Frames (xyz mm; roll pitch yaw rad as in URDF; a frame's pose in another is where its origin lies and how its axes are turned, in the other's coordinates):
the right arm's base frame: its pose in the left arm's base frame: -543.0 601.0 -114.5 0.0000 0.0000 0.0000
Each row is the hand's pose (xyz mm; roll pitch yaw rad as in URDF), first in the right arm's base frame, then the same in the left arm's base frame.
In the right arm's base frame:
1: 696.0 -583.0 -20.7 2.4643 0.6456 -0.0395
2: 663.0 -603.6 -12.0 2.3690 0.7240 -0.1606
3: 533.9 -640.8 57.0 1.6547 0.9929 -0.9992
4: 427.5 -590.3 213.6 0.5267 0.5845 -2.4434
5: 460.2 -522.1 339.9 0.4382 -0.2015 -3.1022
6: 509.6 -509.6 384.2 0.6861 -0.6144 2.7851
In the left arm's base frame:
1: 153.0 18.0 -135.2 2.4643 0.6456 -0.0395
2: 120.0 -2.6 -126.5 2.3690 0.7240 -0.1606
3: -9.1 -39.8 -57.5 1.6547 0.9929 -0.9992
4: -115.5 10.7 99.1 0.5267 0.5845 -2.4434
5: -82.8 78.9 225.4 0.4382 -0.2015 -3.1022
6: -33.4 91.4 269.7 0.6861 -0.6144 2.7851

